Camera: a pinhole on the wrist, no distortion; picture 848 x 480 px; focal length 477.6 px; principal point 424.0 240.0 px. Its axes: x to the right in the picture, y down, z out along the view. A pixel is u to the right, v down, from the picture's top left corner.
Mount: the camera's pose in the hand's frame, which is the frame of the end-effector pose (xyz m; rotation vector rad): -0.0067 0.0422 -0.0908 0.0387 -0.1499 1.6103
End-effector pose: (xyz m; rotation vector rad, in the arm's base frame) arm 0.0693 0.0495 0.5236 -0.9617 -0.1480 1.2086
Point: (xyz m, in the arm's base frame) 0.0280 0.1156 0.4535
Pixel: outside the picture
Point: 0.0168 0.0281 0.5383
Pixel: 426.3 355.9
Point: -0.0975 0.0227 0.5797
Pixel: 579.5 440.1
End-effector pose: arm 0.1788 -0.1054 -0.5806 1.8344 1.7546 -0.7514
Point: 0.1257 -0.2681 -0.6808
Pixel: 343.7 285.4
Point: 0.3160 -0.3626 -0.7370
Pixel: 634.5 291.8
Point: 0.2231 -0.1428 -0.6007
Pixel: 498.7 226.0
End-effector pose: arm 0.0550 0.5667 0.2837 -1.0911 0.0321 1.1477
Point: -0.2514 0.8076 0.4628
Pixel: 541.6 260.0
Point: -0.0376 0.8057 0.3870
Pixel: 413.6 101.4
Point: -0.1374 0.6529 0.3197
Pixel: 624.2 275.4
